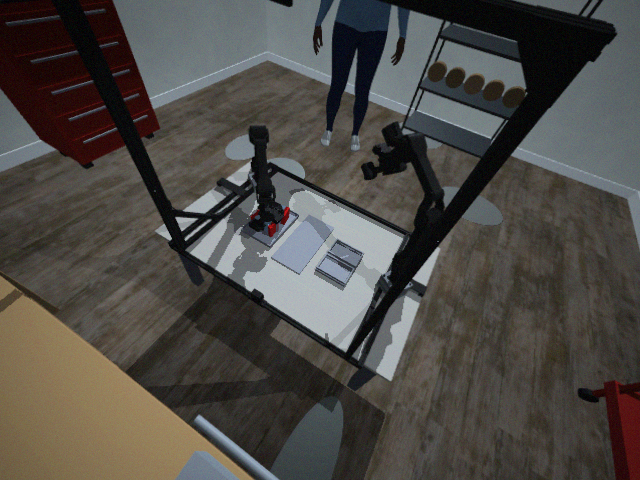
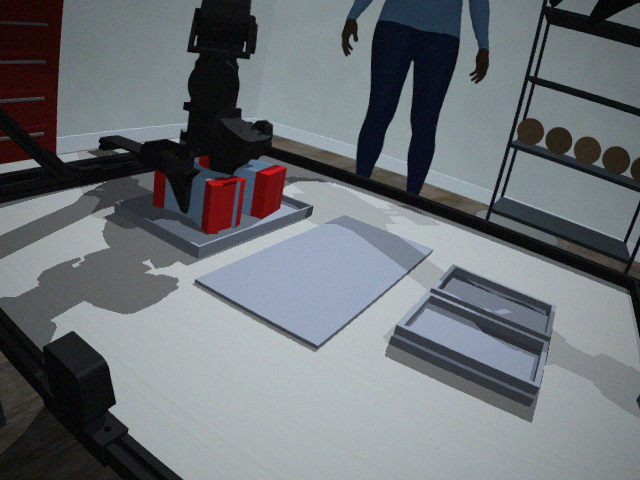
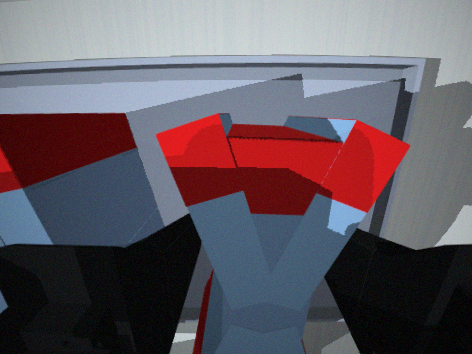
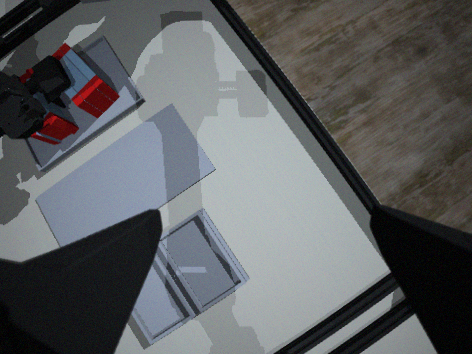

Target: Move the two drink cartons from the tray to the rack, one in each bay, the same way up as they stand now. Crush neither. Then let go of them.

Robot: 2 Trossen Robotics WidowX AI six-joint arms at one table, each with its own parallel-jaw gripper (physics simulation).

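Places are measured from the left arm's base along level axes (x ahead, y left, z up), in centimetres.
Pixels of known places: left gripper, fingertip midpoint: [image 1: 266, 226] [image 2: 200, 207]; right gripper, fingertip midpoint: [image 2: 571, 15] [image 4: 265, 218].
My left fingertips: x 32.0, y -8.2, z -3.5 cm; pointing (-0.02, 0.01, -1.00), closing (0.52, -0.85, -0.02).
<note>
Behind a point stands the place of what it marks.
Two blue drink cartons with red bands stand in the grey tray [image 1: 261, 236] @[x 35.8, y -12.2, z -5.0 cm] [image 2: 223, 240] @[x 41.1, y -7.1, z -4.3 cm] [image 3: 234, 64] @[x 38.2, y -3.0, z -4.3 cm] [image 4: 101, 130] @[x 35.5, y 1.9, z -5.1 cm] at the table's back left. The nearer carton [image 2: 220, 205] @[x 37.7, y -6.9, z -0.9 cm] [image 3: 270, 158] @[x 35.8, y -5.6, z 1.8 cm] looks crumpled, its sides folded in and its red panels splayed. The other carton [image 2: 268, 190] @[x 32.5, y 1.6, z -0.6 cm] [image 3: 94, 175] @[x 31.2, y -0.6, z -0.9 cm] stands upright beside it. My left gripper [image 1: 270, 220] @[x 32.0, y -8.2, z -3.5 cm] [image 2: 201, 186] [image 3: 253, 216] @[x 32.0, y -8.2, z -3.5 cm] is down over the crumpled carton, fingers part open on either side of it, not gripping. My right gripper [image 1: 368, 169] @[x 52.0, y 31.9, z 33.4 cm] [image 4: 265, 218] @[x 52.0, y 31.9, z 33.4 cm] is wide open, high above the table's right side. The two-bay grey rack [image 1: 341, 261] @[x 64.9, y 16.8, z -3.5 cm] [image 2: 461, 362] @[x 69.2, y 8.4, z -4.5 cm] [image 4: 225, 246] @[x 58.5, y 26.5, z -4.6 cm] is empty.
A flat grey mat [image 1: 301, 243] @[x 47.0, y 4.3, z -5.1 cm] [image 2: 318, 276] @[x 49.8, y 2.3, z -5.2 cm] [image 4: 112, 175] @[x 44.7, y 4.5, z -5.2 cm] lies between tray and rack. Black frame posts [image 1: 132, 143] @[x 30.2, y -47.4, z 49.5 cm] stand around the table. A person [image 1: 356, 57] stands behind it, a shelf unit [image 1: 461, 135] at the back right, a red drawer cabinet [image 1: 104, 95] at the left.
</note>
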